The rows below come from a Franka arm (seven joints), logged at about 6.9 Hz.
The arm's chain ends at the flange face. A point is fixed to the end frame.
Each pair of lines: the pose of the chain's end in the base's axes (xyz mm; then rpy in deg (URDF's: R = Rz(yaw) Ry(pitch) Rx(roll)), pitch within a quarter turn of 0, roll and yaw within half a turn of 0), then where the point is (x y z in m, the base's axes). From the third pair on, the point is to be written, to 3 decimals.
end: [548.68 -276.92 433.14 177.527 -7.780 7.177]
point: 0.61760 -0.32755 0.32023
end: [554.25 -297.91 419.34 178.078 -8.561 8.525]
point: 0.62577 -0.34552 0.30673
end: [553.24 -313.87 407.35 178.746 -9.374 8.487]
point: 0.626 -0.360 0.295
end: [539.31 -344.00 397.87 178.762 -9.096 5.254]
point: 0.609 -0.394 0.285
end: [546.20 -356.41 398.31 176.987 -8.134 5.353]
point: 0.614 -0.410 0.286
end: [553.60 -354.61 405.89 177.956 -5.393 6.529]
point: 0.617 -0.406 0.290
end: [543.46 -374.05 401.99 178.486 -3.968 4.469]
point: 0.602 -0.426 0.284
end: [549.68 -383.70 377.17 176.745 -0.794 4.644]
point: 0.602 -0.440 0.258
